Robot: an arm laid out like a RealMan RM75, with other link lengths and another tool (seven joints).
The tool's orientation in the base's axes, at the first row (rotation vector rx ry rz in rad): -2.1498, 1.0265, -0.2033
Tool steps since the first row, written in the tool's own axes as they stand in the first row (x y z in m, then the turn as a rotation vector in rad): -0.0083, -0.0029, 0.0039, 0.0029, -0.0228, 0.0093; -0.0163, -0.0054, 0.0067, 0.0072, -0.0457, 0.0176; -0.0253, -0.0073, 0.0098, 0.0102, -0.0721, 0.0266; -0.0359, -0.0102, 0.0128, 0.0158, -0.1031, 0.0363
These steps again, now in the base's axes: -0.0021, 0.0094, 0.0005, 0.0198, 0.0124, 0.0083; -0.0048, 0.0178, 0.0015, 0.0402, 0.0233, 0.0171; -0.0083, 0.0268, 0.0020, 0.0621, 0.0369, 0.0280; -0.0123, 0.0373, 0.0035, 0.0889, 0.0510, 0.0411
